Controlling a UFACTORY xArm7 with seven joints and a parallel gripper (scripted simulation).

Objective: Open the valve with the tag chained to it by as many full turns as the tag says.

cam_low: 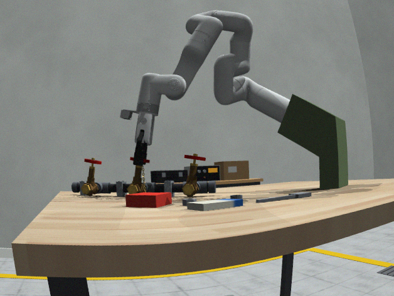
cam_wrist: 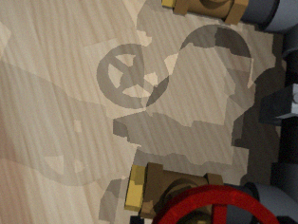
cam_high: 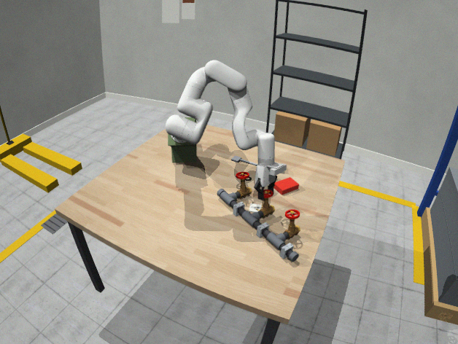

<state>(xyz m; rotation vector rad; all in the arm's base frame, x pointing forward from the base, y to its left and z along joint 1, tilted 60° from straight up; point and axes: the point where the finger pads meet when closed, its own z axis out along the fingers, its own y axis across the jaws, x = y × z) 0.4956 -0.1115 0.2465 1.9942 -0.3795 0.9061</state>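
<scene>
Right now my hand is 12 cm above the white tag, 5 cm past it and 4 cm to the right of it. From my hand the other things lie so: red block 25 cm to the left, 11 cm below, 11 cm ahead; grey wrench 47 cm to the left, 16 cm behind, 12 cm below; blue flat tool 42 cm to the left, 12 cm below, 4 cm ahead.
</scene>
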